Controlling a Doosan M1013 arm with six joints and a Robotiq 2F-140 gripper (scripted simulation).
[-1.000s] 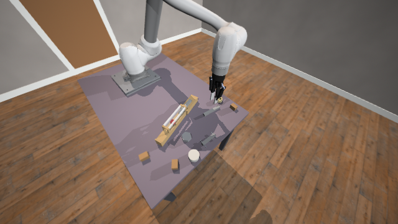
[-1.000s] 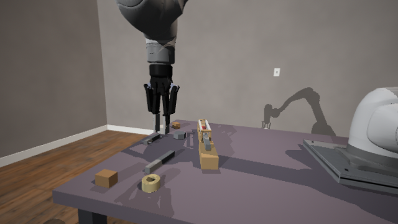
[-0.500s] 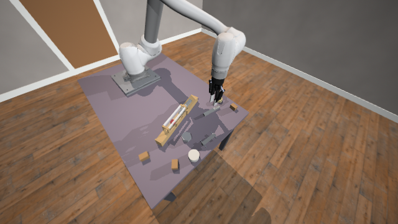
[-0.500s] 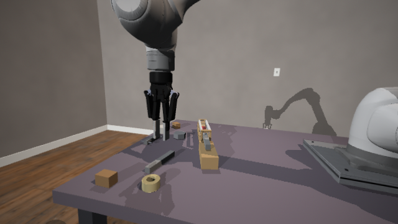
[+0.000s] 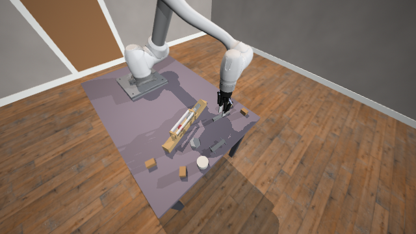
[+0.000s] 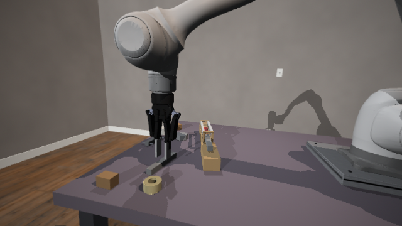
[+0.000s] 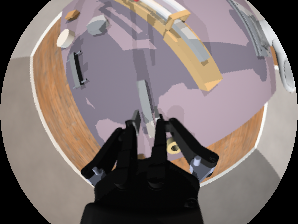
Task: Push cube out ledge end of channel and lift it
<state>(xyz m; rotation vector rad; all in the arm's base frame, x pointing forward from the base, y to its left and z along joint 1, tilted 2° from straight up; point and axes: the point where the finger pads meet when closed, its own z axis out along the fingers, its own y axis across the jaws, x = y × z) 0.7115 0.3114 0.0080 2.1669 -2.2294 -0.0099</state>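
The yellow ring lies 5 cm behind my hand, 13 cm to the left of it and 5 cm below it. From my hand the other things lie so: grey hexagonal piece (8 cm ahead, 28 cm to the right, 5 cm below); grey handle piece (17 cm ahead, 17 cm to the right, 5 cm below); channel (6 cm behind, 28 cm to the right, 1 cm below).
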